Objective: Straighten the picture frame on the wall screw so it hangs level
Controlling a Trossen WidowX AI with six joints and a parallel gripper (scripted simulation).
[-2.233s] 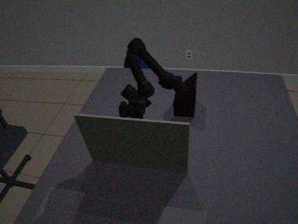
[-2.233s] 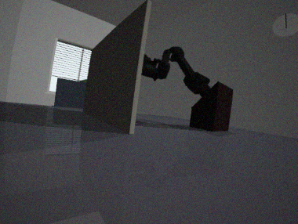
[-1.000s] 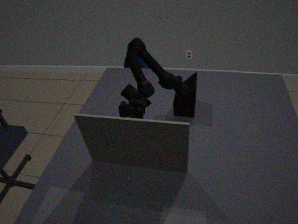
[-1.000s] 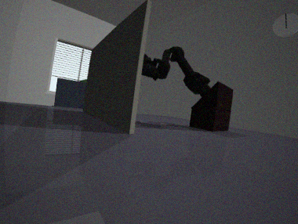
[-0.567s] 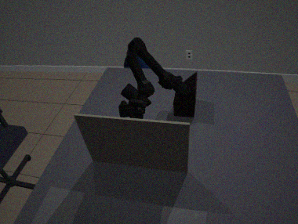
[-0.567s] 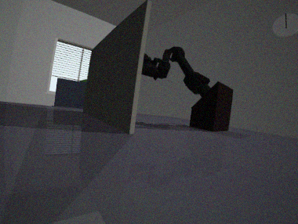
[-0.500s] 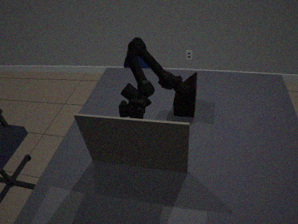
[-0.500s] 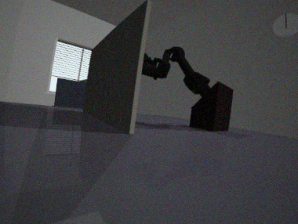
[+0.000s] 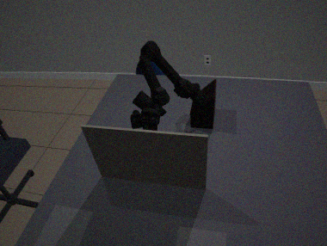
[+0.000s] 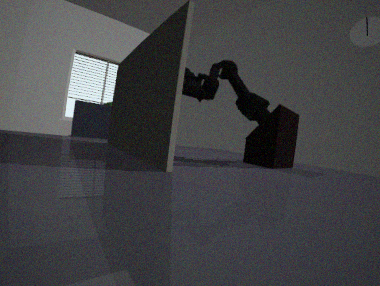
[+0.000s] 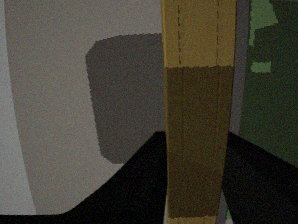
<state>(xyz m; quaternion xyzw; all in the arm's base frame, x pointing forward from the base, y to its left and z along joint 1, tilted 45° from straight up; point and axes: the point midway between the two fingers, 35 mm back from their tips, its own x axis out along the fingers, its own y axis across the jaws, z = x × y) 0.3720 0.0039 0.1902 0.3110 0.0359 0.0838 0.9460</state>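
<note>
The picture frame is 50 mm below my gripper tip and 10 mm to the right of it. The rest, counted from my gripper tip: wall panel (70 mm below, 10 mm to the left, 10 mm ahead).
</note>
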